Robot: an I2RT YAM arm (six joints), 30 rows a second.
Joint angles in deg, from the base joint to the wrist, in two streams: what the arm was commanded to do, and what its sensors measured. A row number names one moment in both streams.
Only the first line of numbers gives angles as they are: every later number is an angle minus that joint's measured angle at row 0.
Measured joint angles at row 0:
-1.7 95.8 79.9 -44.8 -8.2 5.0
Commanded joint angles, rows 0 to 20:
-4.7 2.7 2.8 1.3 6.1 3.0
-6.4 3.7 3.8 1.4 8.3 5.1
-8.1 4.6 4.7 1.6 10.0 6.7
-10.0 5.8 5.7 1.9 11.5 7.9
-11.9 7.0 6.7 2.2 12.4 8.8
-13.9 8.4 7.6 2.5 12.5 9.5
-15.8 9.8 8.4 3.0 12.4 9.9
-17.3 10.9 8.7 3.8 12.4 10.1
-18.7 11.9 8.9 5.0 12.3 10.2
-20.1 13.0 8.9 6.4 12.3 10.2
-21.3 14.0 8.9 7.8 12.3 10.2
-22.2 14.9 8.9 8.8 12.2 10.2
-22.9 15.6 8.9 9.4 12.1 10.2
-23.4 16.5 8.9 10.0 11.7 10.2
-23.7 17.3 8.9 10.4 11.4 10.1
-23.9 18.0 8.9 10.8 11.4 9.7
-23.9 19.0 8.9 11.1 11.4 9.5
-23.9 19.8 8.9 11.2 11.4 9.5
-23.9 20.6 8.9 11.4 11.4 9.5
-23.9 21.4 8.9 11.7 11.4 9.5
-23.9 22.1 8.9 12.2 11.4 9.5
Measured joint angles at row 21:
-24.1 20.2 8.2 11.6 11.3 8.9
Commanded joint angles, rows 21 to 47:
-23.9 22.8 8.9 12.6 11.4 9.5
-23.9 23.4 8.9 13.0 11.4 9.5
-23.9 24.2 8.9 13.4 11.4 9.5
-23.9 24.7 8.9 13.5 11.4 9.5
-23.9 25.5 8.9 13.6 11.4 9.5
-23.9 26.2 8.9 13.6 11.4 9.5
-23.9 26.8 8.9 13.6 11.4 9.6
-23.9 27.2 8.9 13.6 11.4 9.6
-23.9 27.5 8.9 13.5 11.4 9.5
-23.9 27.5 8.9 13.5 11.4 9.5
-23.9 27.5 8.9 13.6 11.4 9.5
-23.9 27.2 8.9 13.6 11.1 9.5
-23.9 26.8 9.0 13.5 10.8 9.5
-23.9 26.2 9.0 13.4 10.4 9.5
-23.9 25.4 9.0 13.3 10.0 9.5
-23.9 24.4 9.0 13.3 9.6 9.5
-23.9 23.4 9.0 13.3 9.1 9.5
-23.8 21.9 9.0 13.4 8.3 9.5
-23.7 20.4 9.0 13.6 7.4 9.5
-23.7 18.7 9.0 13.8 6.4 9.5
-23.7 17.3 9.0 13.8 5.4 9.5
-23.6 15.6 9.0 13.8 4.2 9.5
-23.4 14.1 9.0 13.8 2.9 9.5
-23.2 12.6 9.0 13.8 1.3 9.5
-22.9 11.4 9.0 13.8 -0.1 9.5
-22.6 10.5 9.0 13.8 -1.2 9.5
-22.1 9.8 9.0 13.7 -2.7 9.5
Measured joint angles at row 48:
-23.6 13.5 8.2 13.4 3.4 9.5
